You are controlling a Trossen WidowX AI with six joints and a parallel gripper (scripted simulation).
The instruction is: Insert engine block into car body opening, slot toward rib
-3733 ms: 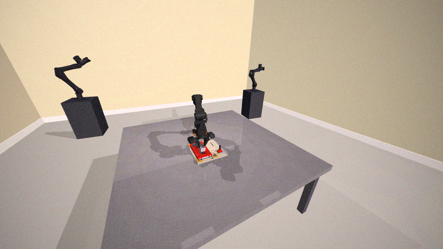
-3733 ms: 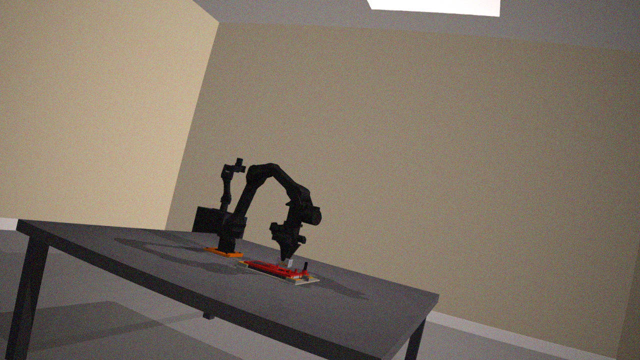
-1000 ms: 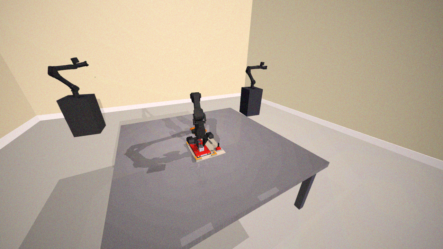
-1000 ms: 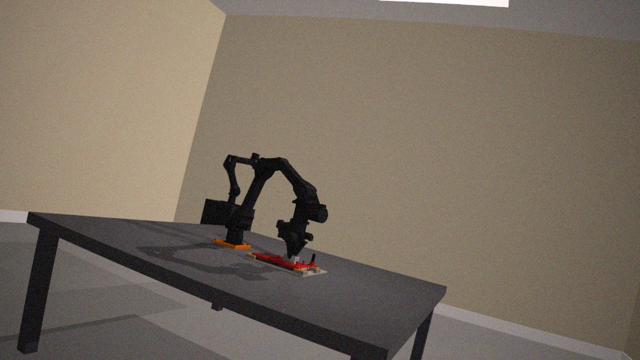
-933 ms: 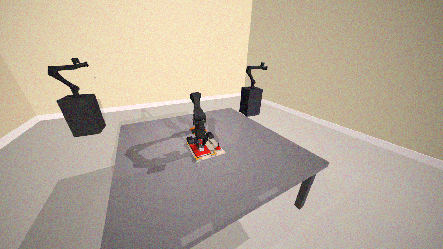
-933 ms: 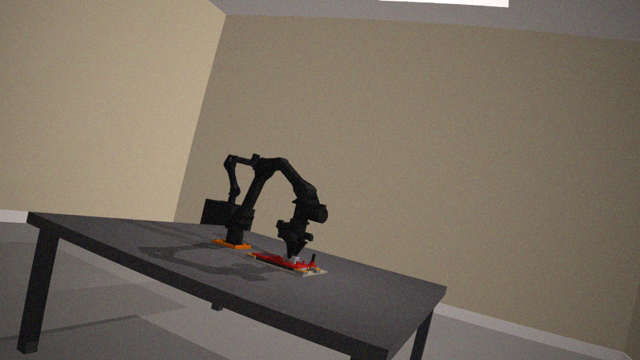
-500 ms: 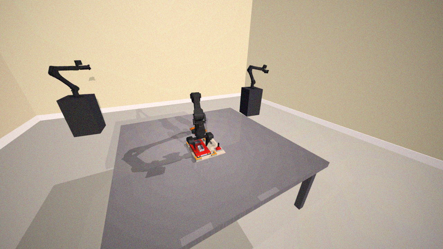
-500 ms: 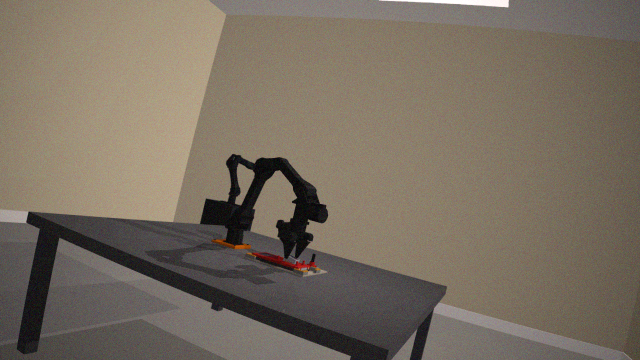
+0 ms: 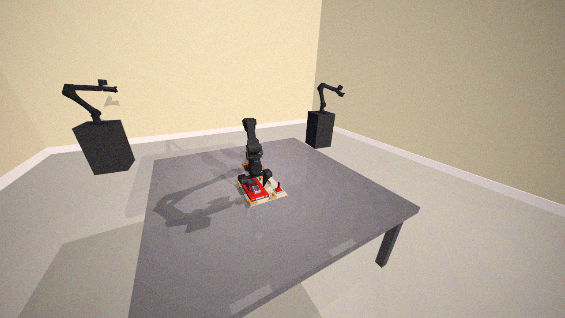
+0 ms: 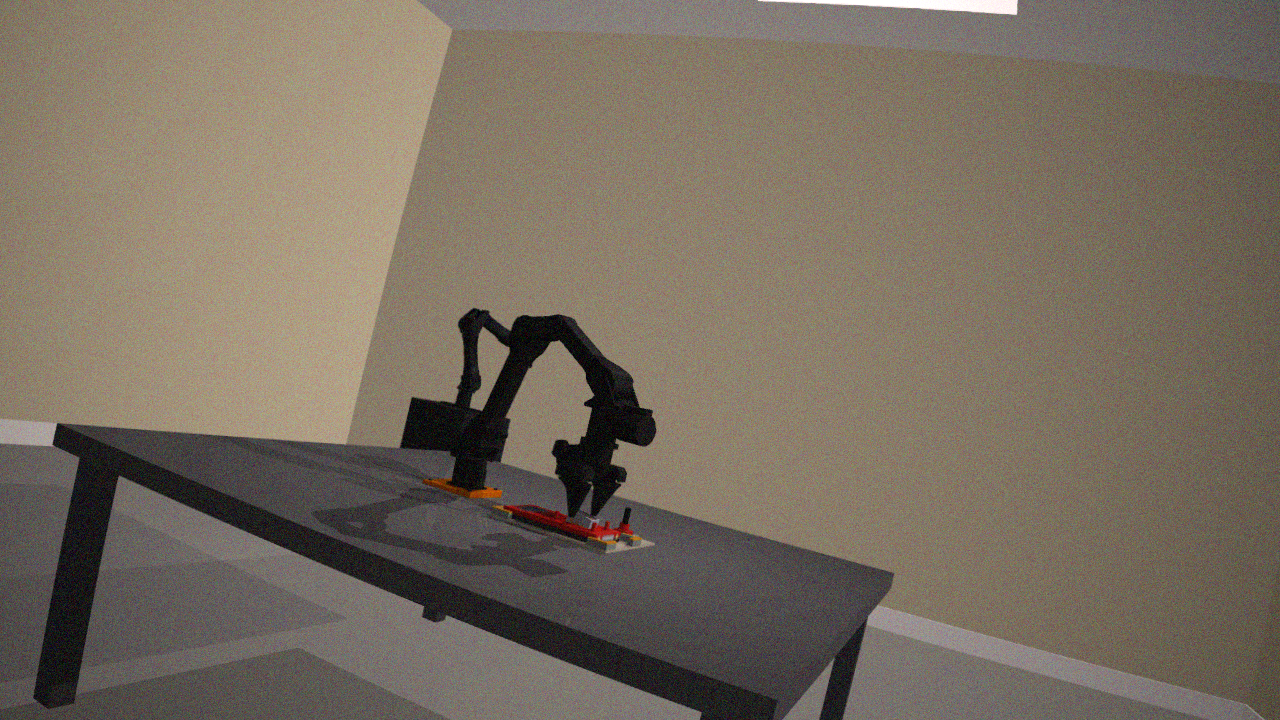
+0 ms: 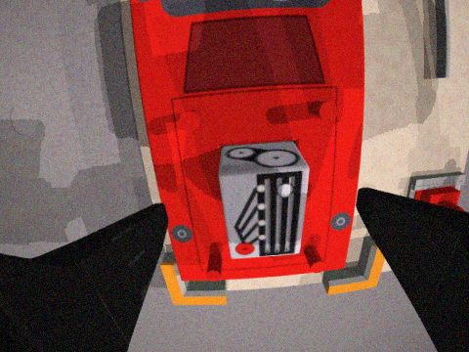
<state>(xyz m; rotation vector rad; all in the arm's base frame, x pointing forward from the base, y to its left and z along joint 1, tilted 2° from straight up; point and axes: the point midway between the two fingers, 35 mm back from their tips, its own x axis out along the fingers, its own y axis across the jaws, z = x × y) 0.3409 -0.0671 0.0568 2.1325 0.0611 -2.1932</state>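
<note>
The engine block lies 1 cm to the left of my gripper tip and 1 cm below it.
</note>
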